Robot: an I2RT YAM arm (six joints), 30 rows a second.
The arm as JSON. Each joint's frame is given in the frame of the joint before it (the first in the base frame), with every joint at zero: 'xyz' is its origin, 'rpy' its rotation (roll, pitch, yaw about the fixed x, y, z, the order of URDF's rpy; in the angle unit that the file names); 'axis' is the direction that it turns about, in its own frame. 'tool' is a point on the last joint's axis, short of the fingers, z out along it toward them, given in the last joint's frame.
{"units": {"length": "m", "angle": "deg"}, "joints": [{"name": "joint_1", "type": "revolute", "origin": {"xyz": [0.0, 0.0, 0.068], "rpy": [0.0, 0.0, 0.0]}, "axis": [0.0, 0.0, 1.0]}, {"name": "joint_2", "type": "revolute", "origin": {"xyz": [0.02, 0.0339, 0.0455], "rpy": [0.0, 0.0, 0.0]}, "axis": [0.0, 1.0, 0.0]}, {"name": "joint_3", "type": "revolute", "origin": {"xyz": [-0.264, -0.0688, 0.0], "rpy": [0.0, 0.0, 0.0]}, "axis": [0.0, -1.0, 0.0]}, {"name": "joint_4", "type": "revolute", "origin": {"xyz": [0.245, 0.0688, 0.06], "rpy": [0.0, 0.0, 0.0]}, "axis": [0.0, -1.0, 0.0]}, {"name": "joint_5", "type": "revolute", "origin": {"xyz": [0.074, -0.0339, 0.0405], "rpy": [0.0, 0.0, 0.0]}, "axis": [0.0, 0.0, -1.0]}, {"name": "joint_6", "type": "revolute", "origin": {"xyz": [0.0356, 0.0, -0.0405], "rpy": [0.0, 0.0, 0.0]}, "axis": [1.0, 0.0, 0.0]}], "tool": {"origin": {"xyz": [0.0, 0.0, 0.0], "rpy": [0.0, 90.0, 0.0]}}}
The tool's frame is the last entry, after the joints.
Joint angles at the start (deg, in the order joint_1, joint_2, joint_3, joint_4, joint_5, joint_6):
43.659, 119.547, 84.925, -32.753, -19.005, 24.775
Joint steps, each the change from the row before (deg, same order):
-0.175, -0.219, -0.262, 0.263, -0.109, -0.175
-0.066, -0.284, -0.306, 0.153, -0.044, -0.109
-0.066, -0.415, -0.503, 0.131, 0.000, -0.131
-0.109, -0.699, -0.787, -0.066, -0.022, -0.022
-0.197, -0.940, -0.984, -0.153, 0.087, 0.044
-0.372, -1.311, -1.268, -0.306, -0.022, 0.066
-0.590, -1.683, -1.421, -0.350, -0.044, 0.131
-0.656, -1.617, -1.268, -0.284, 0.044, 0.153
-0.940, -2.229, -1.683, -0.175, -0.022, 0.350
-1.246, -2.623, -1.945, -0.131, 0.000, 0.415
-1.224, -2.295, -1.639, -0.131, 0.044, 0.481
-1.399, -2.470, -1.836, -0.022, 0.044, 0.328
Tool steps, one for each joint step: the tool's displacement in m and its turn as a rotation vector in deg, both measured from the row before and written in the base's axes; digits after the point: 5 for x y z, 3 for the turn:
0.00046, -0.00127, 0.00050, 0.218, -0.176, 0.020
-0.00036, -0.00098, 0.00065, 0.115, -0.121, 0.046
-0.00092, -0.00154, 0.00059, 0.024, -0.096, 0.048
-0.00180, -0.00278, 0.00106, -0.092, 0.115, -0.081
-0.00205, -0.00396, 0.00166, -0.191, 0.110, -0.269
-0.00238, -0.00586, 0.00267, -0.161, 0.239, -0.421
-0.00211, -0.00757, 0.00428, -0.023, 0.156, -0.688
-0.00144, -0.00748, 0.00441, 0.021, -0.002, -0.806
-0.00175, -0.01005, 0.00625, 0.279, -0.097, -1.237
-0.00172, -0.01235, 0.00712, 0.381, -0.217, -1.607
-0.00126, -0.01132, 0.00610, 0.340, -0.199, -1.658
-0.00157, -0.01251, 0.00586, 0.375, -0.349, -1.700

